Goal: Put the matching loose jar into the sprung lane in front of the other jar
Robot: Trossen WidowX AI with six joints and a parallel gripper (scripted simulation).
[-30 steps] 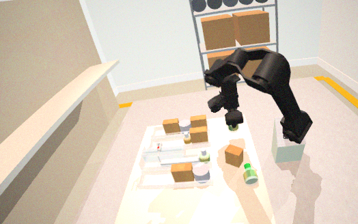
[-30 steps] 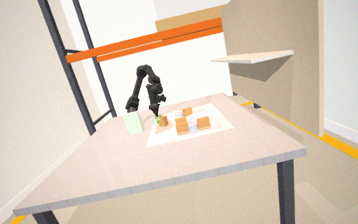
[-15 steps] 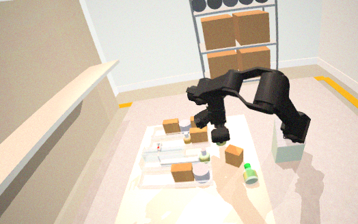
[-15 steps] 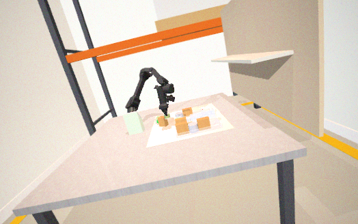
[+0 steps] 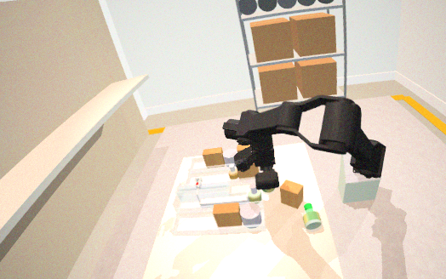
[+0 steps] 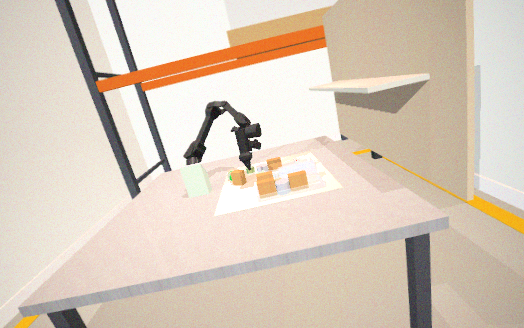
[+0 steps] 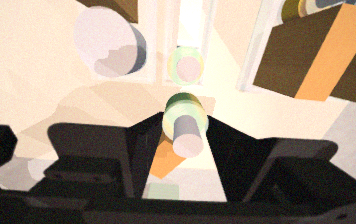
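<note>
The clear sprung lane is 200 mm ahead of my gripper tip, 10 mm to the left of it and 60 mm below it. From my gripper tip the other things lie so: red mark 240 mm ahead.
</note>
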